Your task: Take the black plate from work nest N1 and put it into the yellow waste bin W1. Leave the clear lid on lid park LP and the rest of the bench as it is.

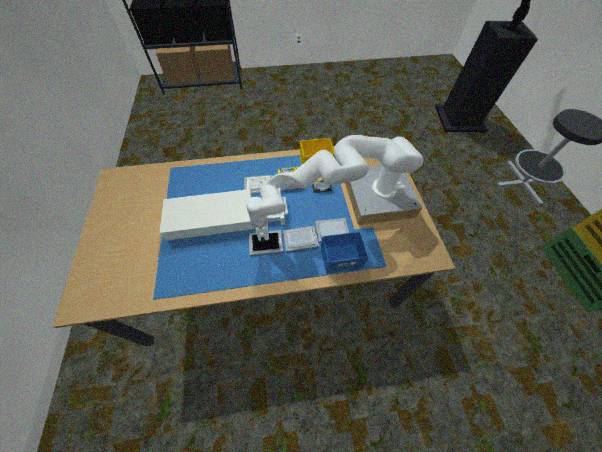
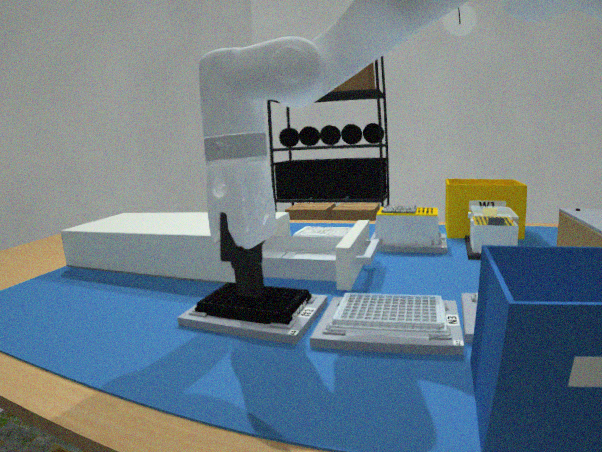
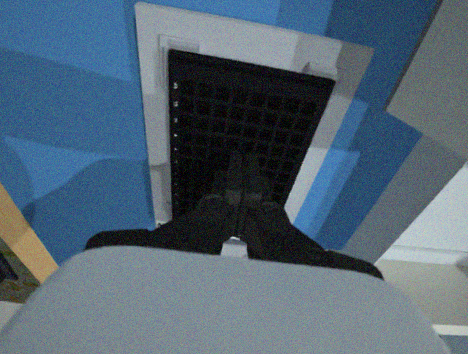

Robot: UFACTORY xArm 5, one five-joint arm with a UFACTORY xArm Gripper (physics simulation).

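Where they show: gripper, between the fingertips: (image 1: 264, 239) (image 2: 251, 294) (image 3: 240, 172); arm's base, origin of its link: (image 1: 384, 188).
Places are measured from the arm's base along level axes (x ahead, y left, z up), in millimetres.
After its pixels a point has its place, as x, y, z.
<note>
The black plate (image 1: 273, 243) {571, 309, -63} (image 2: 215, 304) {640, 337, -60} (image 3: 225, 107) {649, 312, -71} lies on work nest N1 (image 1: 251, 245) (image 2: 240, 331) (image 3: 250, 31), within the grey rim. My gripper (image 1: 263, 238) {616, 293, -59} (image 2: 250, 294) {616, 293, -59} (image 3: 240, 172) {616, 293, -59} points down over the plate's middle. Its black fingers are shut together with nothing between them. The tips are at or just above the plate's top; contact cannot be told. The yellow waste bin W1 (image 1: 316, 148) {352, -331, -34} (image 2: 456, 215) {411, -191, -35} stands at the back right of the bench. I cannot tell for sure which holder is lid park LP; the clear lid is not distinct.
A plate on nest N3 (image 1: 301, 238) {434, 278, -64} (image 2: 387, 312) {439, 279, -62} sits right of N1. A blue bin (image 1: 344, 251) {222, 336, -82} (image 2: 540, 340) {294, 447, 10} stands farther right. A long white device (image 1: 207, 212) {903, 175, -3} (image 2: 145, 245) {868, 255, -24} lies behind N1. A yellow-topped white box (image 2: 407, 227) {496, -66, -40} stands before W1's left side.
</note>
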